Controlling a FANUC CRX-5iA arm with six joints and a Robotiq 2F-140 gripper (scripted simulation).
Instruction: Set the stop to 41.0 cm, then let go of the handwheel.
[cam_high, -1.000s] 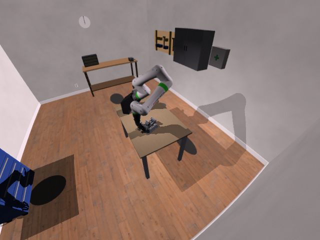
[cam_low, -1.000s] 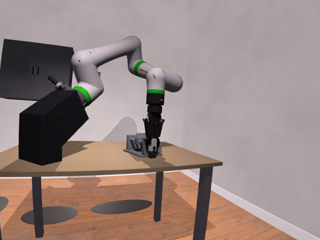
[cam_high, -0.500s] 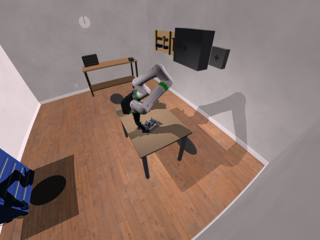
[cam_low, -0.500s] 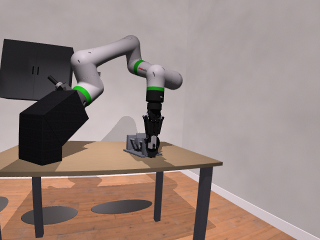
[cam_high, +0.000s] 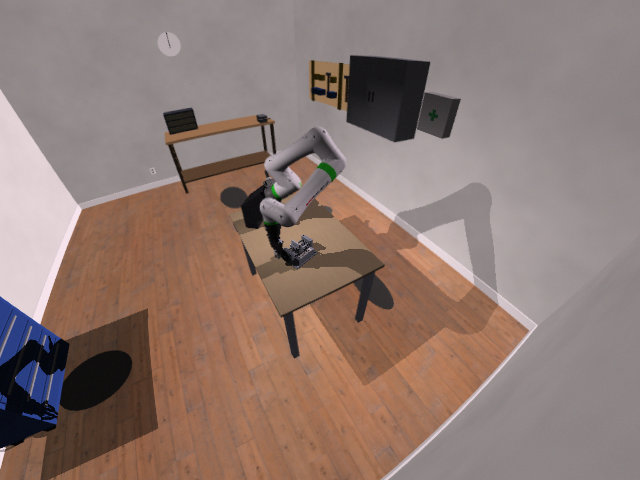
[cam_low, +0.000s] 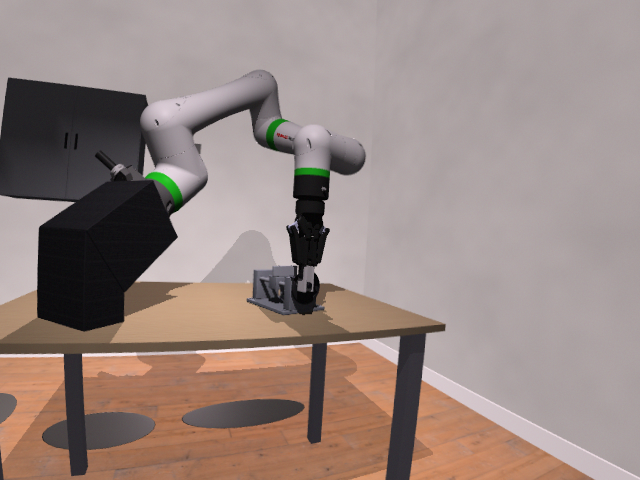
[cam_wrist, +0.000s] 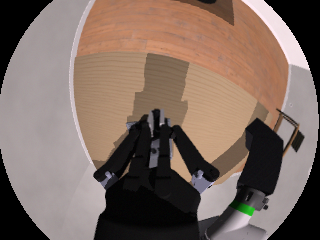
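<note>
My gripper is now 14 cm to the right of the grey stop, 1 cm past it and 1 cm above it. Round my hand: black handwheel 2 cm to the left, 2 cm below.
</note>
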